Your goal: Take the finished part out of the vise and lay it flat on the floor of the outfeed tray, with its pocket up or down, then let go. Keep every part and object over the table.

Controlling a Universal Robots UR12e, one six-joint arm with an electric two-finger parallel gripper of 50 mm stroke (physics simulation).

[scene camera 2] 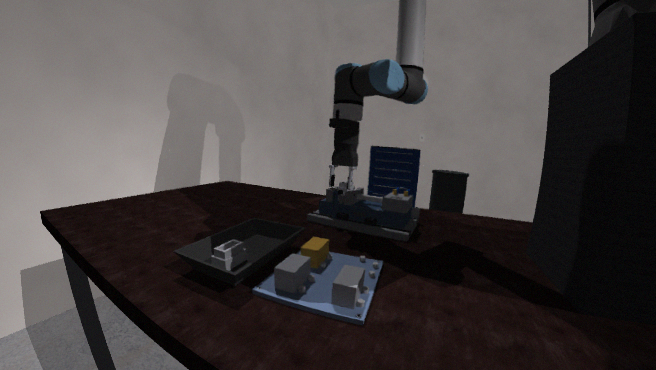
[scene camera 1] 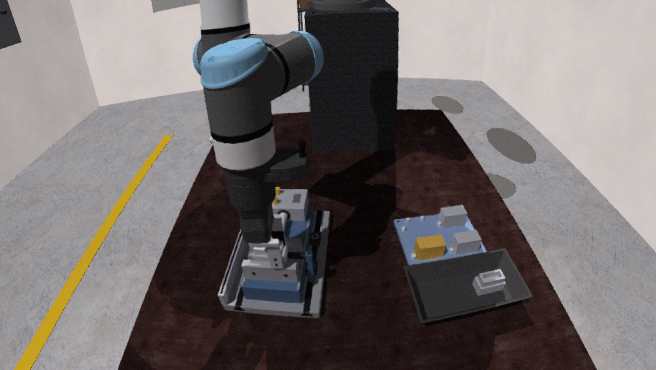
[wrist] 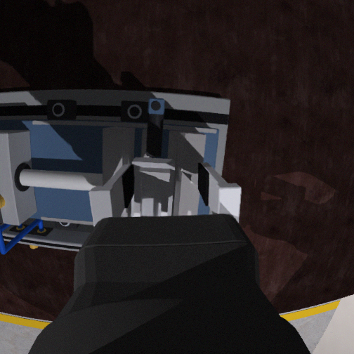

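Pixels of known places: gripper, fingertip midpoint: point(scene camera 2: 340, 187) point(scene camera 1: 278, 255); arm's base, origin of the base link: point(scene camera 2: 645, 53) point(scene camera 1: 344, 5).
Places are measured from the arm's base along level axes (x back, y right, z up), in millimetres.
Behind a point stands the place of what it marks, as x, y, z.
The finished part point(scene camera 1: 260, 248) @(-686, 70, -339) point(scene camera 2: 343, 186) @(-670, 34, -349) point(wrist: 154, 187) is light grey, with its pocket up, between the jaws of the blue and grey vise point(scene camera 1: 272, 290) @(-733, 44, -398) point(scene camera 2: 370, 211) @(-566, 11, -401) point(wrist: 65, 150). My gripper point(scene camera 1: 276, 245) @(-683, 39, -354) point(scene camera 2: 341, 181) @(-683, 39, -354) point(wrist: 165, 176) is open and low over the vise. Its fingers stand on either side of the part along the vise's length, with gaps to it in the wrist view. My gripper's body hides the part's near end there. The dark outfeed tray point(scene camera 1: 440, 287) @(-658, -269, -442) point(scene camera 2: 265, 245) @(-671, -271, -442) stands apart from the vise and holds another light grey part with a pocket.
A blue plate point(scene camera 1: 417, 230) @(-485, -223, -446) point(scene camera 2: 320, 295) @(-480, -336, -446) beside the tray bears two grey blocks and an orange block point(scene camera 1: 429, 247) @(-575, -243, -412) point(scene camera 2: 315, 252) @(-539, -273, -415). A large dark pedestal point(scene camera 1: 352, 85) @(-123, -33, -233) point(scene camera 2: 590, 165) @(-111, -95, -223) rises from the table. The vise's grey end block point(scene camera 1: 292, 202) @(-522, 53, -359) point(scene camera 2: 397, 201) @(-497, 28, -365) has yellow fittings.
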